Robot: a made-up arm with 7 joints.
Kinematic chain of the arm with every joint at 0, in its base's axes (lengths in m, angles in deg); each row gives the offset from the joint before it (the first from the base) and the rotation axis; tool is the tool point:
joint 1: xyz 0 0.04 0 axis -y
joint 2: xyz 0 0.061 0 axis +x
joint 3: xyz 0 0 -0.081 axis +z
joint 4: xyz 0 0 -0.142 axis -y
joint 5: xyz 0 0 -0.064 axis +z
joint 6: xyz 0 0 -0.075 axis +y
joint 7: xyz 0 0 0 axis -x
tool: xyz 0 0 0
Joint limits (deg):
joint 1: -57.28..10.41
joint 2: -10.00..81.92
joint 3: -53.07..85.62
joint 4: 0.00..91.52
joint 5: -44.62..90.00
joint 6: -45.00..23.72
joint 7: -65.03..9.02
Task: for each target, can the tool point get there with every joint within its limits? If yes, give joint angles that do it. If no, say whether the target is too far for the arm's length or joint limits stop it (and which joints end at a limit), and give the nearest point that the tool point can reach.
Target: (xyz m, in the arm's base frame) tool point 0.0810 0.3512 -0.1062
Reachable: yes | joints -29.21 64.32 26.30 79.41 -5.72 -32.33 -49.81
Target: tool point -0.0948 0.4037 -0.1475
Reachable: yes | joints -49.91 52.98 43.11 30.69 6.25 -26.06 -47.63
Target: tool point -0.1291 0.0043 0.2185
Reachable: no: joint limits stop it (at a limit: joint 1, joint 2, joint 3, joint 4) | nearest point -0.0088 0.3376 0.1065 | short by 0.372 m
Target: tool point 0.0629 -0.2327 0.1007
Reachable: no: joint limits stop it (at a limit: joint 1, joint 2, joint 3, joint 4) | nearest point 0.1177 -0.0465 -0.1784 | short by 0.340 m
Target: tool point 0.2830 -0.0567 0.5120
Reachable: no: too far | nearest point 0.0766 0.3329 0.0882 | short by 0.612 m
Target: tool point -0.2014 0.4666 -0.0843
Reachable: no: too far | nearest point -0.1544 0.4130 -0.0992 | short by 0.073 m
